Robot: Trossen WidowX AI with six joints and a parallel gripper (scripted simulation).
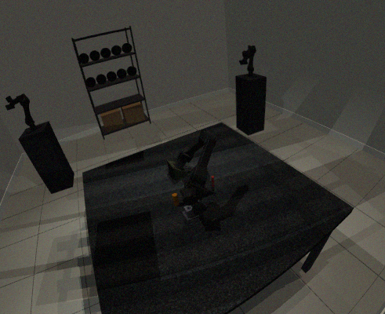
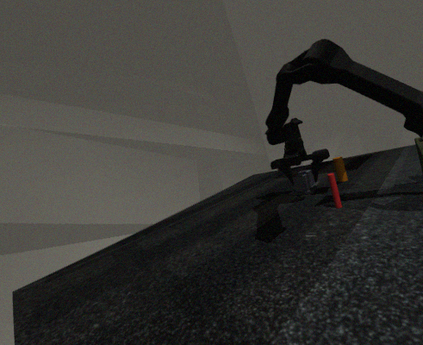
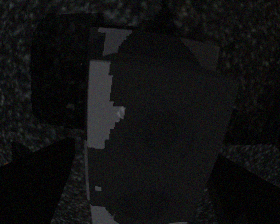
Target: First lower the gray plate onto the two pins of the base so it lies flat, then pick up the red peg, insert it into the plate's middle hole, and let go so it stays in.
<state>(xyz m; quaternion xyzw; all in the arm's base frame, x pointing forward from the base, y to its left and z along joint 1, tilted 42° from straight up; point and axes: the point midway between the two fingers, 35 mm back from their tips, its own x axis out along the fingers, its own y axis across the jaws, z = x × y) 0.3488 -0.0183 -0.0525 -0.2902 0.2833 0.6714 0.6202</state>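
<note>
Now: the base 1 cm below my gripper tip. Also, from my gripper tip: orange cylinder (11 cm behind, 6 cm to the right, 2 cm above); then red peg (18 cm to the left, 13 cm behind, 2 cm above); then gray plate (2 cm above).
</note>
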